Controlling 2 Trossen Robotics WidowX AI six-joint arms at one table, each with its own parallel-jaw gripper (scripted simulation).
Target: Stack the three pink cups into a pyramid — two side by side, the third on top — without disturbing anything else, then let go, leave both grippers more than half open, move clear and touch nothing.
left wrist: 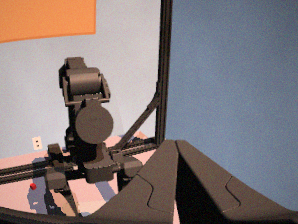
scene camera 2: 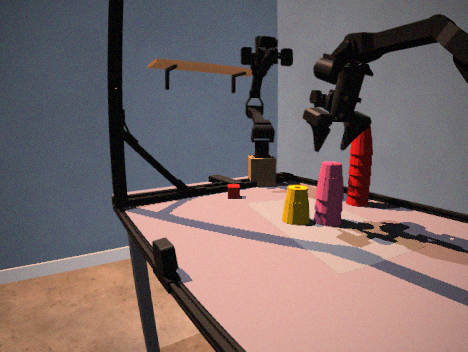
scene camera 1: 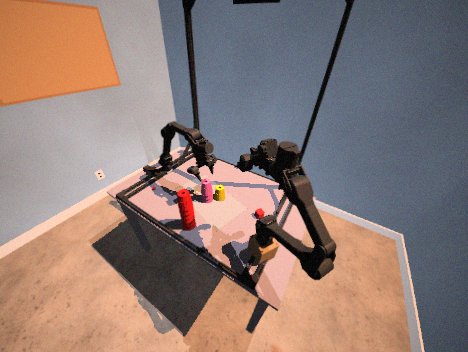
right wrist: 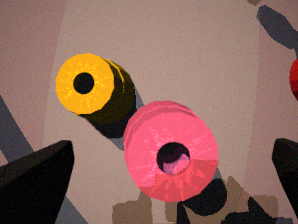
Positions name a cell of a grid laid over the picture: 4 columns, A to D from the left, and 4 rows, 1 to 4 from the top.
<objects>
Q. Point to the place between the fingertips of my left gripper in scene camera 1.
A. C2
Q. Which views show my left gripper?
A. The left wrist view, scene camera 2 and scene camera 1 only.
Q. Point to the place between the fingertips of my right gripper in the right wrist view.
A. C3
</objects>
